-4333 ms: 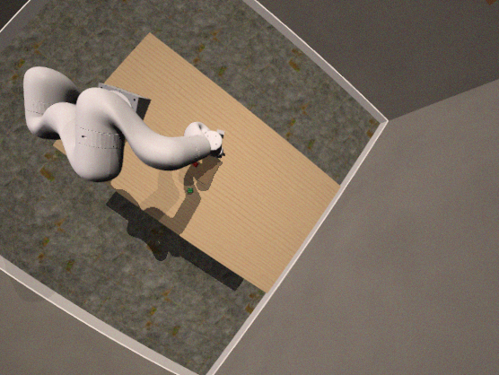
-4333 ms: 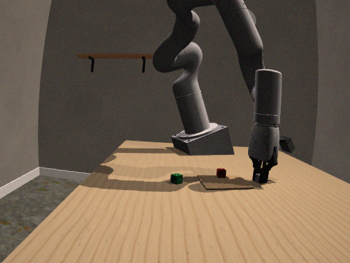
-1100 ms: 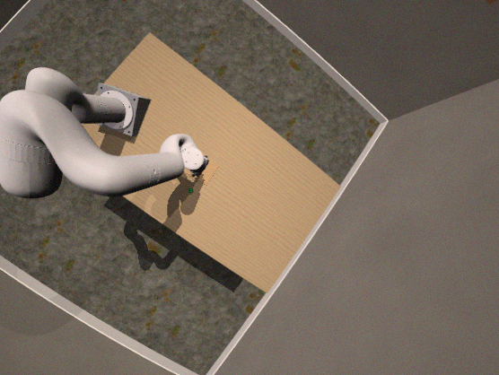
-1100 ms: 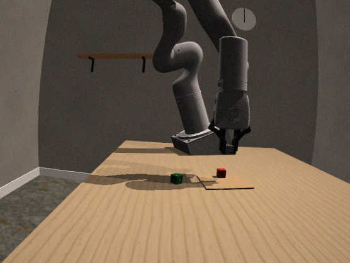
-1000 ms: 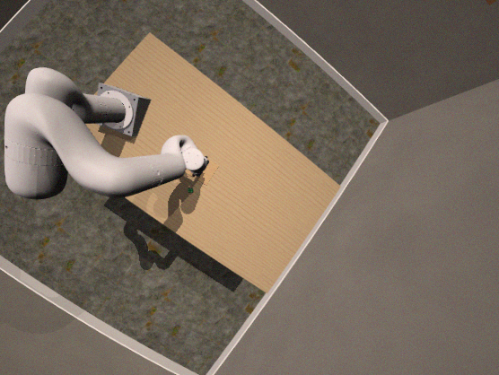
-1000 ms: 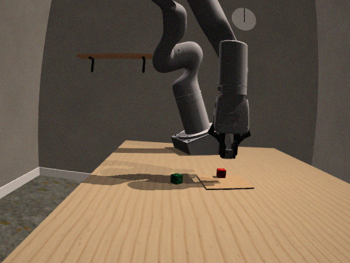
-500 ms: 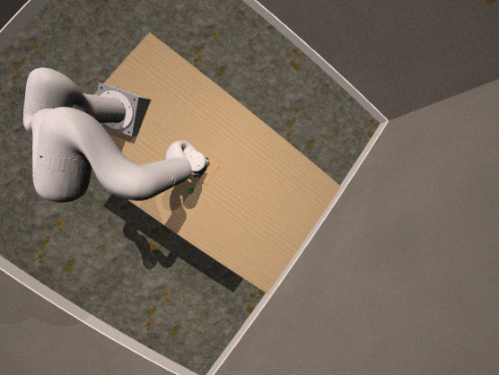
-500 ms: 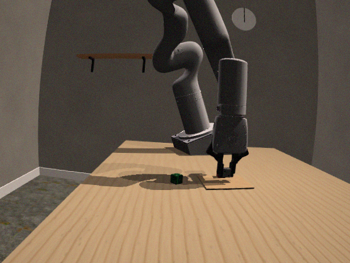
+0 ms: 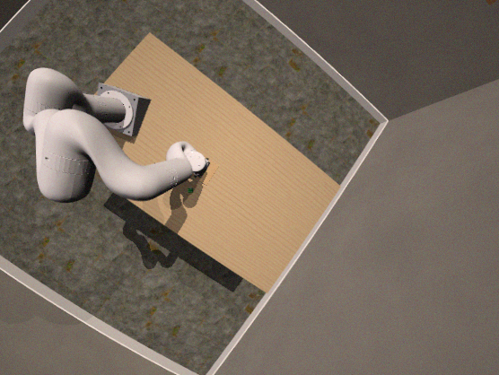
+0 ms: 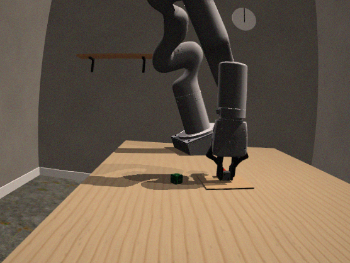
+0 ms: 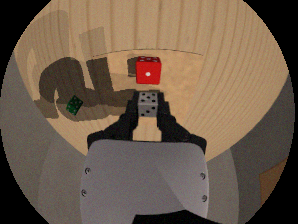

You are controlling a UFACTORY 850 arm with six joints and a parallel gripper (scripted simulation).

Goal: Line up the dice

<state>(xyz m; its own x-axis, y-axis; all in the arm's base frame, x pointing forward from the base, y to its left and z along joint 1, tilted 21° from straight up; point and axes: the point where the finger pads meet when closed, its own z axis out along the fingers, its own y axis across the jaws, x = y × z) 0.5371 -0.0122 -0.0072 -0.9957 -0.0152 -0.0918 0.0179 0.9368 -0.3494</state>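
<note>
The white die is 10 mm below my hand. The rest, counted from my hand: red die 50 mm behind, 10 mm below; then green die 140 mm to the right, 20 mm below, 10 mm ahead; then tan mat 30 mm below.
</note>
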